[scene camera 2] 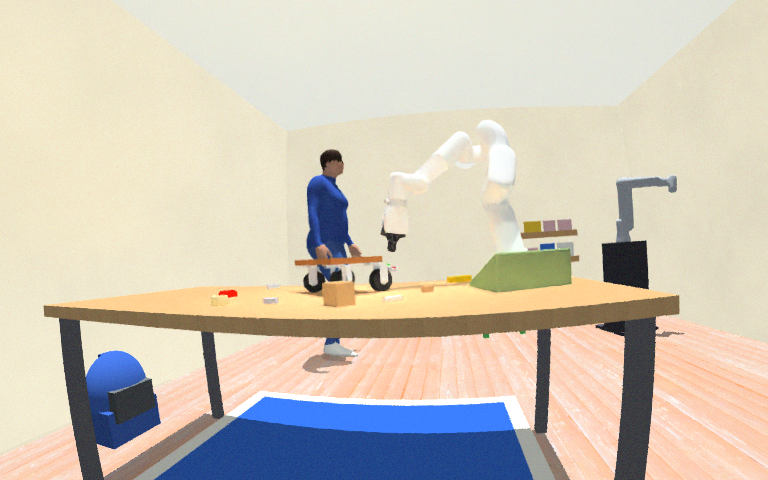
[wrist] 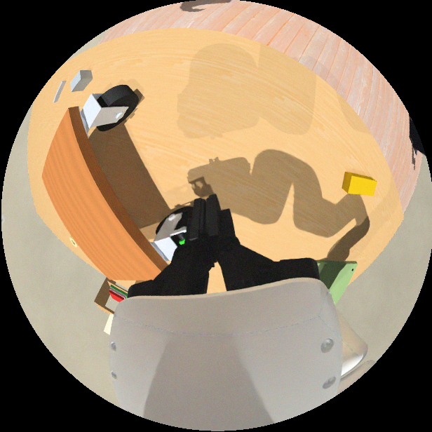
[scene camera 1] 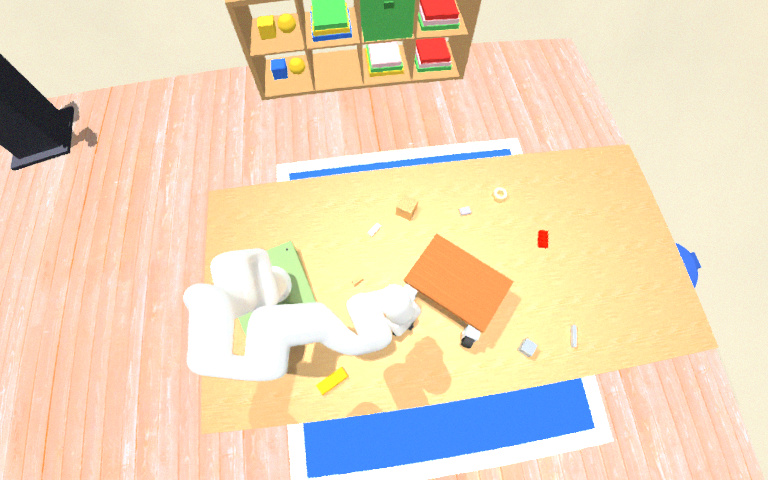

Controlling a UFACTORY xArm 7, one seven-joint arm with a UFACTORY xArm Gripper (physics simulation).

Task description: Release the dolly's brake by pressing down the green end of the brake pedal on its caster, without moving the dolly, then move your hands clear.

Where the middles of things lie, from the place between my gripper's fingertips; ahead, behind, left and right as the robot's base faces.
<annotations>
Now: hand 18 cm short of the dolly (scene camera 1: 465, 286), 8 cm to the right of it and 8 cm above it. Round my hand: wooden cube (scene camera 2: 335, 294) (15 cm ahead, 44 cm to the left, 11 cm below).
</annotations>
